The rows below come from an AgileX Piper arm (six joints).
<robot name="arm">
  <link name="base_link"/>
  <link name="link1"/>
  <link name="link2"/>
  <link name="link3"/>
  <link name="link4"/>
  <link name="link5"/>
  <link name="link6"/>
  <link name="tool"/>
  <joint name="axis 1" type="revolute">
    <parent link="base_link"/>
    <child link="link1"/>
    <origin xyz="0 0 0.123" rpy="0 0 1.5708"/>
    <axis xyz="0 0 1"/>
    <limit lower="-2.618" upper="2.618"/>
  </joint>
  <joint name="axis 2" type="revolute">
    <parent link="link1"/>
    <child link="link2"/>
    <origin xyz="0 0 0" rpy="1.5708 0 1.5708"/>
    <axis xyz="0 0 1"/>
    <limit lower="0" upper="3.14"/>
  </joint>
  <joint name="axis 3" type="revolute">
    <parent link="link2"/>
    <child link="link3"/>
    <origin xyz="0.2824 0.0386 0" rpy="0 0 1.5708"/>
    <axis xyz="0 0 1"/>
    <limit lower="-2.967" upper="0"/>
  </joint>
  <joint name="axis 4" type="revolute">
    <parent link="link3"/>
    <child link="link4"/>
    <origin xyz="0.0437 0.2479 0" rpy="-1.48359 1.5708 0"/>
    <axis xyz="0 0 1"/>
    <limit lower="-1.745" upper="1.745"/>
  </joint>
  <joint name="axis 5" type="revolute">
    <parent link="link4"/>
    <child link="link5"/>
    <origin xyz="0 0 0" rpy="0 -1.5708 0"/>
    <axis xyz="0 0 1"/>
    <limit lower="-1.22" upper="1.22"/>
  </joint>
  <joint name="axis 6" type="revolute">
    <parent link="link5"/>
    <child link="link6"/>
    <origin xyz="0.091 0 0" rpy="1.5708 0 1.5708"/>
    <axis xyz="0 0 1"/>
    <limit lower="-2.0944" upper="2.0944"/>
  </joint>
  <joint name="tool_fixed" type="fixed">
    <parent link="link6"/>
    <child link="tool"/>
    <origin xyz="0 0 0"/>
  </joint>
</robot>
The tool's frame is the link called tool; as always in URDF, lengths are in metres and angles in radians.
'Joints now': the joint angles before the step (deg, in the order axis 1, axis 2, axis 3, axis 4, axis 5, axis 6). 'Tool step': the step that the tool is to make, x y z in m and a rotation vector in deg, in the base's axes. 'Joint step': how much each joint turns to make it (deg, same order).
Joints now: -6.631, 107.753, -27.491, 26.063, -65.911, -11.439
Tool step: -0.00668, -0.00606, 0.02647, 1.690, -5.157, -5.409
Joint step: 0.067, -5.894, 0.051, 5.905, 1.038, 0.000
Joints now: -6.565, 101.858, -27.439, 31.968, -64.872, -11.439
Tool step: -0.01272, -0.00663, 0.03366, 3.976, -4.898, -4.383
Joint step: -0.855, -8.982, 0.042, 5.352, 5.236, -0.489
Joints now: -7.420, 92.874, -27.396, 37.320, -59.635, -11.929
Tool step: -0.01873, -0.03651, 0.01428, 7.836, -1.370, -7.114
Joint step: -9.427, -5.524, -0.878, 0.818, 10.152, 2.664
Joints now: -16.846, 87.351, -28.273, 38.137, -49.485, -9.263
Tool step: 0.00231, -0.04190, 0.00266, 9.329, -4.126, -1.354
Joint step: -11.268, 1.779, -4.919, -12.351, 9.986, 14.920
